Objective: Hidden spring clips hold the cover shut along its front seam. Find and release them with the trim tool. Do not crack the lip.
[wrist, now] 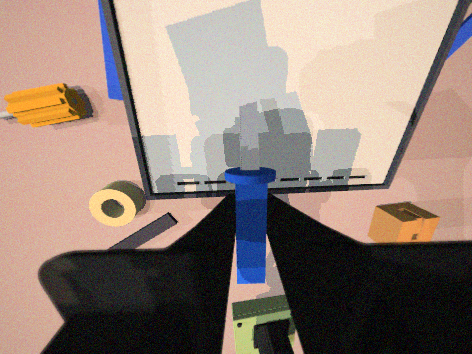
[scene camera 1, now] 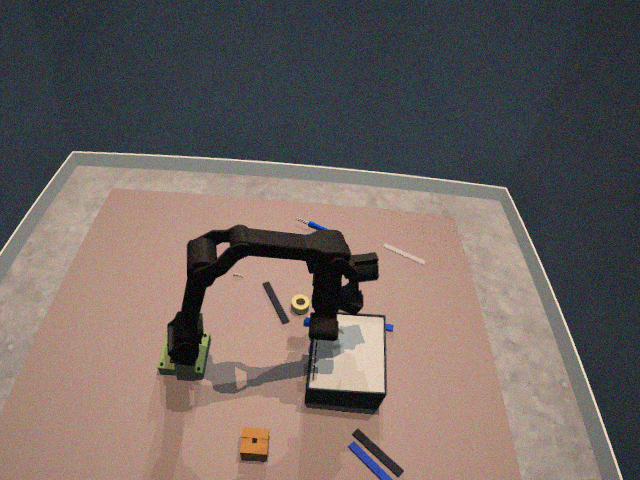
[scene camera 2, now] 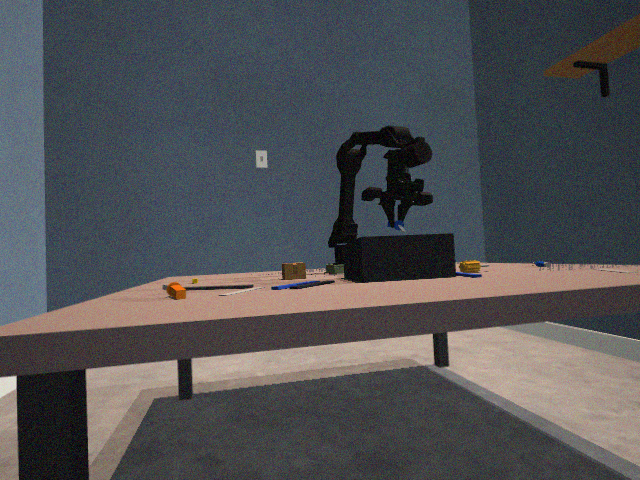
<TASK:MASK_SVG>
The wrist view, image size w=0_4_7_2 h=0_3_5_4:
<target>my gripper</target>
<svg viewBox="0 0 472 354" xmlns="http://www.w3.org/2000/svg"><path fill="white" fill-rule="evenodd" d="M235 194L228 194L198 224L165 248L75 250L59 254L45 261L38 270L38 280L64 320L64 323L40 354L222 354L236 237ZM267 193L266 233L303 354L472 354L472 240L363 243L320 223L276 196Z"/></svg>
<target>blue trim tool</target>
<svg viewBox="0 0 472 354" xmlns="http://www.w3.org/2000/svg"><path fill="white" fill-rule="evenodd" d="M239 99L241 167L225 170L225 180L235 183L237 284L265 283L268 183L276 180L276 170L259 167L257 99Z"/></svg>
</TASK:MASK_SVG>
